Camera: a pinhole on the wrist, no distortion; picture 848 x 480 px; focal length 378.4 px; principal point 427.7 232.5 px. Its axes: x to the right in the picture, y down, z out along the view. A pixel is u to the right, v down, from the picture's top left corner.
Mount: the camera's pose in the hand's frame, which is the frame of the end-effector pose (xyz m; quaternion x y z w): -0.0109 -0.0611 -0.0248 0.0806 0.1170 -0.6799 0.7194
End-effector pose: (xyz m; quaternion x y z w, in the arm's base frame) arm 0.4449 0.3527 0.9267 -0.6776 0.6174 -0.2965 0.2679
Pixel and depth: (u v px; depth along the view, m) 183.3 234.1 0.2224
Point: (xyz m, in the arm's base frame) 0.6015 0.3543 0.7595
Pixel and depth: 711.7 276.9 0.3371
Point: 0.8818 0.3289 1.0641
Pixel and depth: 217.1 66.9 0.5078
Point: 0.7967 0.5610 0.4954
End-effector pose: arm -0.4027 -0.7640 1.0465 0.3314 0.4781 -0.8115 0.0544
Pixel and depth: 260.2 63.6 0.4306
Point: -0.4804 -1.1671 1.3082
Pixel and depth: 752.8 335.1 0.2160
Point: -0.6381 -0.6941 1.2654
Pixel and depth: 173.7 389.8 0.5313
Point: -0.7947 -1.2594 0.9904
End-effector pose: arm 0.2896 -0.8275 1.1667 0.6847 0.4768 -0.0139 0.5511
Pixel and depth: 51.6 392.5 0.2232
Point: 0.5257 -0.9566 1.0945
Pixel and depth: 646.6 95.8 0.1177
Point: 0.1942 -0.9196 1.0426
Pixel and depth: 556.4 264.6 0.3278
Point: 0.2712 -1.0148 0.8529
